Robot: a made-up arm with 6 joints. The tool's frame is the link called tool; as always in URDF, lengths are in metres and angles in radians. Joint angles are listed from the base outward. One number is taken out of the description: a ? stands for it. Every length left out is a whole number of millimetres.
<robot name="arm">
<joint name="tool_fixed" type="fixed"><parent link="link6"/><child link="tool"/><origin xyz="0 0 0"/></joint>
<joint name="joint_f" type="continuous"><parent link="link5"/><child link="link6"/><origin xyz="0 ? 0" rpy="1.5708 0 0"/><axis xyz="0 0 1"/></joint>
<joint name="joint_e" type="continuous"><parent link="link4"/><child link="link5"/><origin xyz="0 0 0" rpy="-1.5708 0 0"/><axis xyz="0 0 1"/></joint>
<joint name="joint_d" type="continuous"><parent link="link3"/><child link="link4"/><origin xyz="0 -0.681 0" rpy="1.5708 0 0"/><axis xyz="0 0 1"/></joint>
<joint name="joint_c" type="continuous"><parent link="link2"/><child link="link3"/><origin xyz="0 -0.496 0"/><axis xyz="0 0 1"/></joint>
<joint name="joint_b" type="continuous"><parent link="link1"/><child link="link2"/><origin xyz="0 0.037 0" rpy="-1.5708 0 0"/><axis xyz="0 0 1"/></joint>
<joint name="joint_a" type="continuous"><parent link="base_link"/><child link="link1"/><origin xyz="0 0 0.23"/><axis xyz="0 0 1"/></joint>
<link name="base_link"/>
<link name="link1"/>
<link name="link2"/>
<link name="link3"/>
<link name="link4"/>
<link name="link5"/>
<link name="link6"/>
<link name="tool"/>
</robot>
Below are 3 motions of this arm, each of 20 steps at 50 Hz.
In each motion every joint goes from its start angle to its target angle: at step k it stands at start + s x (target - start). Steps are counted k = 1, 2, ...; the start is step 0. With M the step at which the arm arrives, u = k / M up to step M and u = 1 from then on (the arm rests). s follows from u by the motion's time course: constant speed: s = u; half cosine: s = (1 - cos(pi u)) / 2; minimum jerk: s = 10 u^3 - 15 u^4 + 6 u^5.
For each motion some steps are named. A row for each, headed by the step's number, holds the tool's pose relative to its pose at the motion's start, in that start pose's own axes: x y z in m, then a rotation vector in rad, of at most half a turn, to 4 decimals.
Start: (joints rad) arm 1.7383 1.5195 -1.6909 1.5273 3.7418 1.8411
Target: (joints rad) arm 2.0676 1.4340 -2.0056 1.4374 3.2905 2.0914
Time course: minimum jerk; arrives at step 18
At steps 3, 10, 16, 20:
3: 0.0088 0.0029 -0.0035 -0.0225 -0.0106 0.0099
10: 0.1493 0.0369 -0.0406 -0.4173 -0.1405 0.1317
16: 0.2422 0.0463 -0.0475 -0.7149 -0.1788 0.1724
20: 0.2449 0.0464 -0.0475 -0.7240 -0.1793 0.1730

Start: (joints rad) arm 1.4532 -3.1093 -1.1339 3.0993 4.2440 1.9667
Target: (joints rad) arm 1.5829 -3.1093 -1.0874 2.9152 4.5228 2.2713
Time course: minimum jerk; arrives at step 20
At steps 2, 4, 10, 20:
2: -0.0004 -0.0002 0.0002 0.0028 0.0013 0.0026
4: -0.0030 -0.0016 0.0017 0.0188 0.0089 0.0178
10: -0.0254 -0.0136 0.0132 0.1696 0.0657 0.1445
20: -0.0503 -0.0262 0.0235 0.3527 0.1036 0.2670

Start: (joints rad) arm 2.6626 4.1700 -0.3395 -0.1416 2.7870 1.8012
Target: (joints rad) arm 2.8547 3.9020 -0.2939 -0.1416 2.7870 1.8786
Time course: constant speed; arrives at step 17
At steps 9, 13, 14, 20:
9: -0.1129 -0.0822 -0.0611 -0.0941 0.0682 0.1444
13: -0.1583 -0.1252 -0.0830 -0.1362 0.0963 0.2096
14: -0.1692 -0.1365 -0.0880 -0.1468 0.1031 0.2260
20: -0.2002 -0.1717 -0.1017 -0.1787 0.1230 0.2753

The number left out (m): -0.151
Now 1 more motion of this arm.
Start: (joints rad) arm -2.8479 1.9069 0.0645 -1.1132 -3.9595 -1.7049
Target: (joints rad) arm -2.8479 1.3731 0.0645 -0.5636 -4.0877 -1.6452
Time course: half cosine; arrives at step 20
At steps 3, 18, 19, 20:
3: 0.0234 0.0115 -0.0102 0.0253 -0.0366 0.0018
18: 0.3955 0.2942 -0.1165 0.5365 -0.6048 0.0252
19: 0.4022 0.3014 -0.1172 0.5481 -0.6150 0.0254
20: 0.4044 0.3039 -0.1175 0.5521 -0.6185 0.0254

